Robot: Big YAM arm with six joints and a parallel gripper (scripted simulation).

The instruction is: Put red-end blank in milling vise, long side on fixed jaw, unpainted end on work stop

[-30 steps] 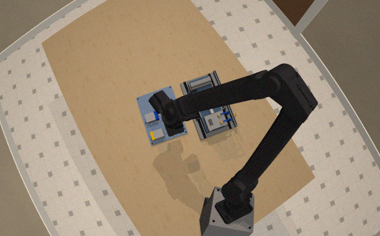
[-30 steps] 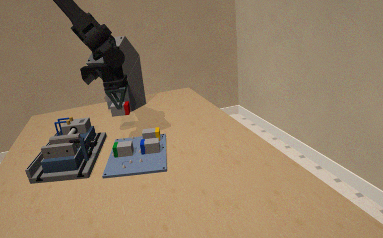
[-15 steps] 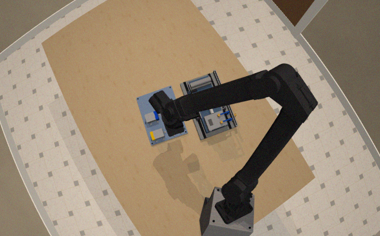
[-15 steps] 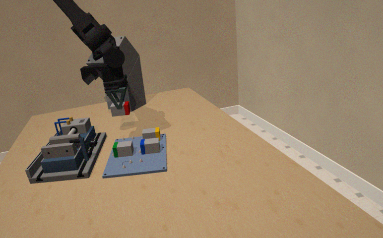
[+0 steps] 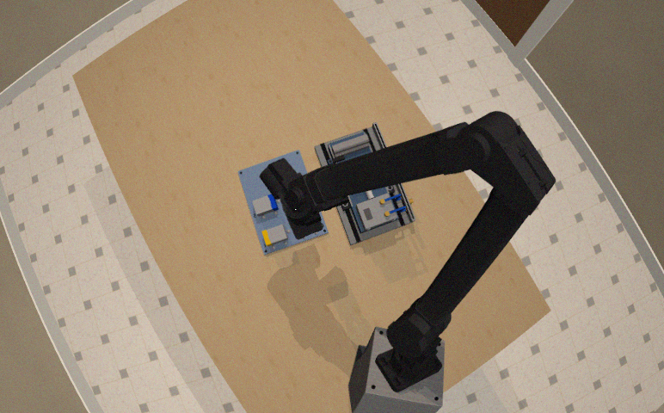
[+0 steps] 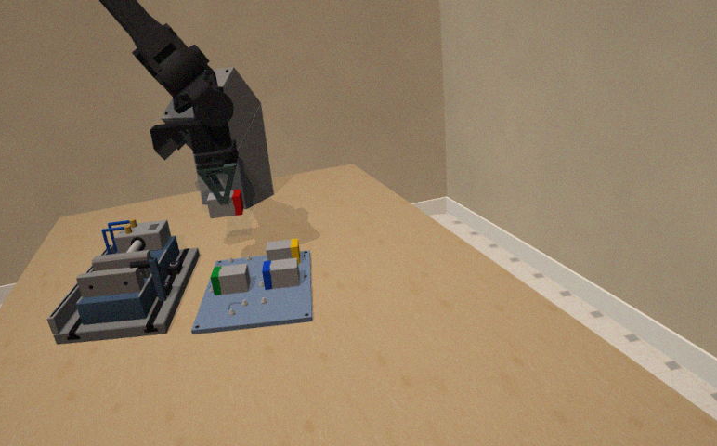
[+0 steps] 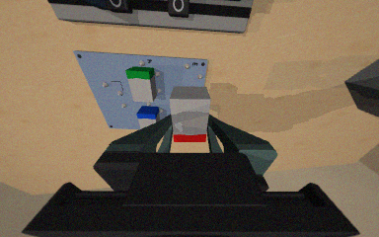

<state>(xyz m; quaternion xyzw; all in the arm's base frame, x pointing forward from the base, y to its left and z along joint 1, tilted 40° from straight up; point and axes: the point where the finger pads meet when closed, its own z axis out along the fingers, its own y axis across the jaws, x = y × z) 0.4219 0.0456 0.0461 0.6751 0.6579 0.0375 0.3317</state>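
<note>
My gripper is now 16 cm to the left of the work stop, 10 cm short of it and 6 cm above it. Also, from my hand: red-ended blank (2 cm below); yellow-ended blank (13 cm below, 9 cm to the left, 2 cm ahead); green-ended blank (13 cm below, 9 cm ahead, 2 cm to the right).
</note>
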